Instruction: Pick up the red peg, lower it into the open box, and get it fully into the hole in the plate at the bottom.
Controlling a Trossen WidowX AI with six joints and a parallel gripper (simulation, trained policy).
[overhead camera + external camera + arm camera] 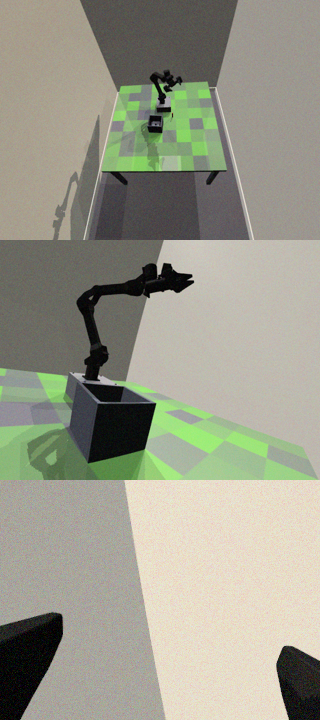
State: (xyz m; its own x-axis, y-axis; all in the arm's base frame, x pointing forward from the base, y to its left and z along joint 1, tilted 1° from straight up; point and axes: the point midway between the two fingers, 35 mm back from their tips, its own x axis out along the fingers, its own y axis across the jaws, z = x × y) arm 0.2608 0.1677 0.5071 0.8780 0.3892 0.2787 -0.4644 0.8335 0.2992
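Right now my gripper tip is 13 cm past the red peg, 5 cm to the left of it and 57 cm above it. The rest, counted from my gripper tip: grey plate 2 cm ahead, 25 cm to the right, 57 cm below.
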